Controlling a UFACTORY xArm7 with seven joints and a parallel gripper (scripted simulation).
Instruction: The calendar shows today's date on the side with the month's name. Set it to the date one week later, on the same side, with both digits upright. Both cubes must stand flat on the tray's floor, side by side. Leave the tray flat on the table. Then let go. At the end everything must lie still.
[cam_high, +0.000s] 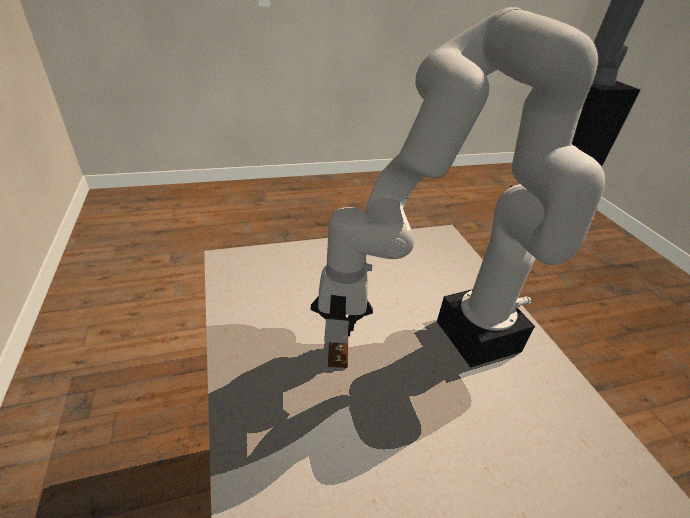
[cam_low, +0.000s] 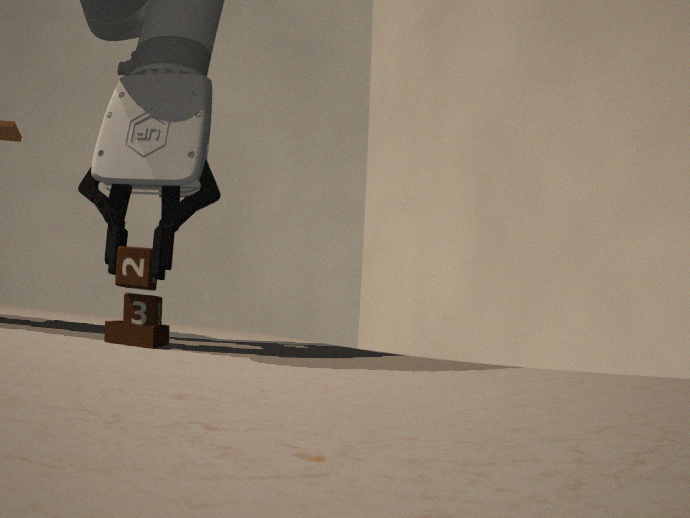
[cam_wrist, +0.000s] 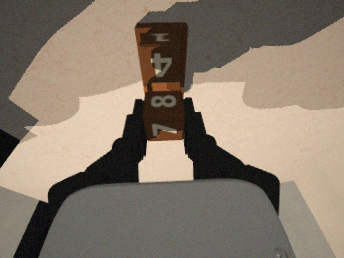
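My hand is 70 mm above the brown calendar tray and 20 mm to the right of it.
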